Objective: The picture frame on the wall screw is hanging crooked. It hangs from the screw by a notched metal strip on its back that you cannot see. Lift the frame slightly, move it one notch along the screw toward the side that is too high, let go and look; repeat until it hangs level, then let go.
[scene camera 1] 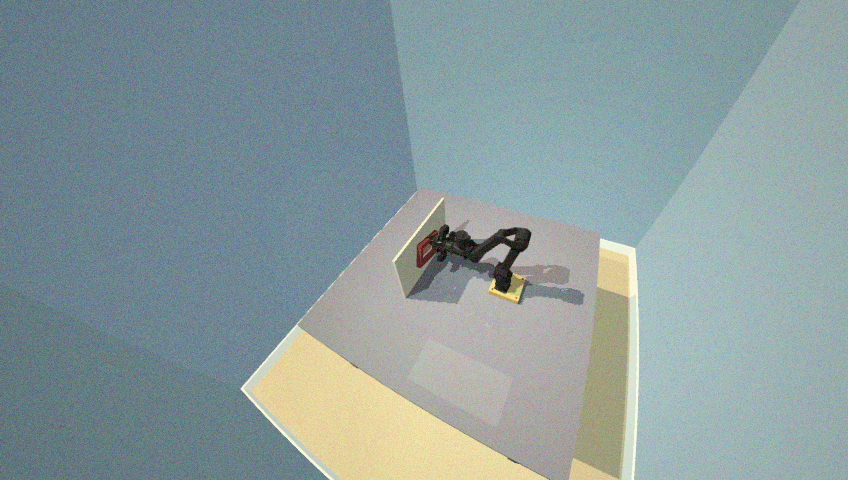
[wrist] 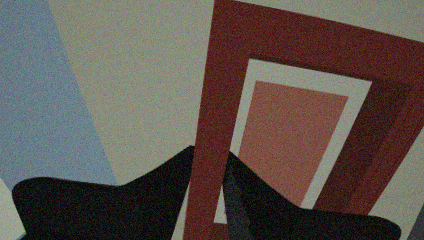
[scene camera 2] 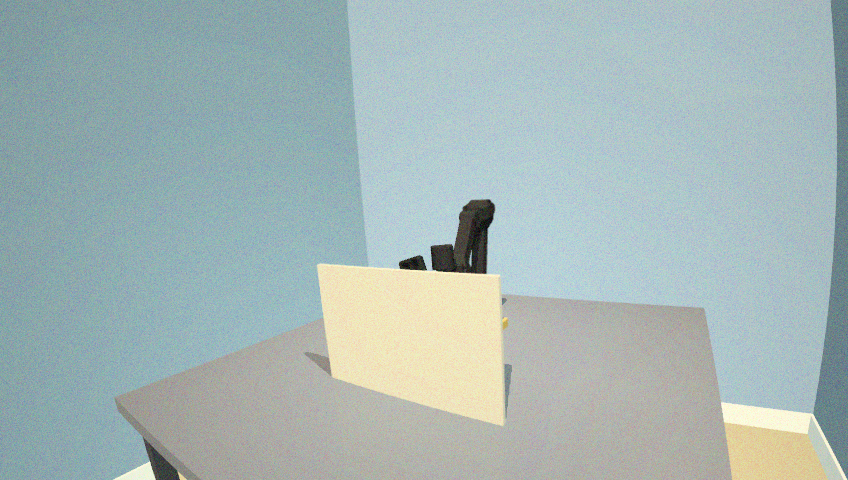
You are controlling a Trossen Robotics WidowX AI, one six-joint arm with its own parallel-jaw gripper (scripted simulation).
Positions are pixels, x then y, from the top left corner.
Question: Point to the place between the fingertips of the gripper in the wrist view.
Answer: At 209, 153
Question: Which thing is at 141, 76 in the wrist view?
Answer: A cream wall panel.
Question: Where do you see a dark red picture frame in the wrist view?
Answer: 319, 109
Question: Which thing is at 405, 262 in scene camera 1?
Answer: A cream wall panel.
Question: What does the gripper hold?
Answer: A dark red picture frame.
